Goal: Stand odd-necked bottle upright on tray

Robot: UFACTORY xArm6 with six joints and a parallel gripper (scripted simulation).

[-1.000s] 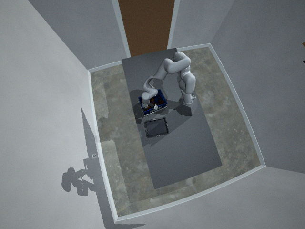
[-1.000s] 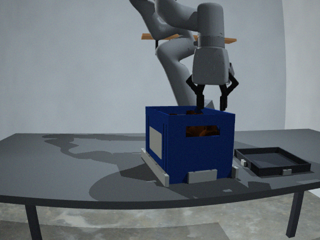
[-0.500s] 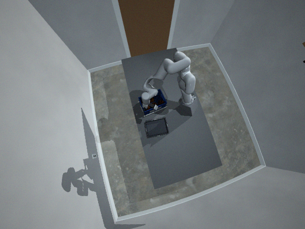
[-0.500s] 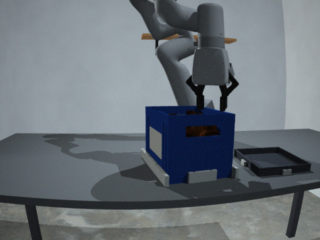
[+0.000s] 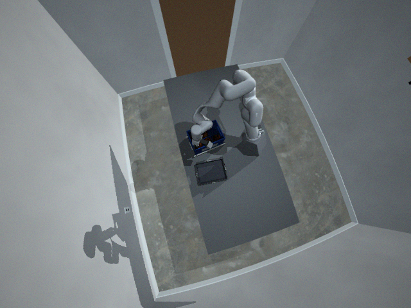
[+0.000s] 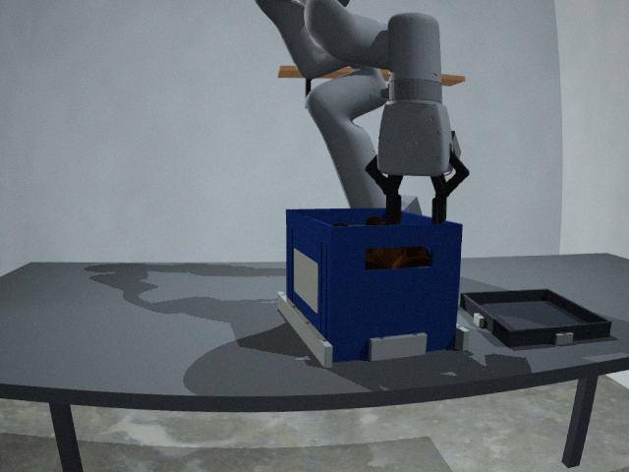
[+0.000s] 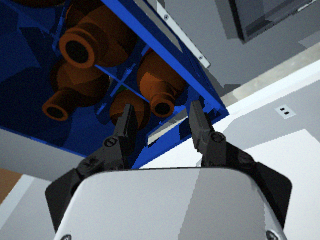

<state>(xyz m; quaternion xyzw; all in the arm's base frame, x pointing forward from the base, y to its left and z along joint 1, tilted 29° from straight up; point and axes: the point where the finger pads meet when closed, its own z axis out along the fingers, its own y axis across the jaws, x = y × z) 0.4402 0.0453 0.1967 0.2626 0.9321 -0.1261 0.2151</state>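
My gripper is now 8 cm past the blue crate, 6 cm to the left of it and 10 cm above it. Round my hand: bottle (7 cm behind, 10 cm to the right, 10 cm below); dark tray (6 cm behind, 23 cm to the left, 17 cm below).
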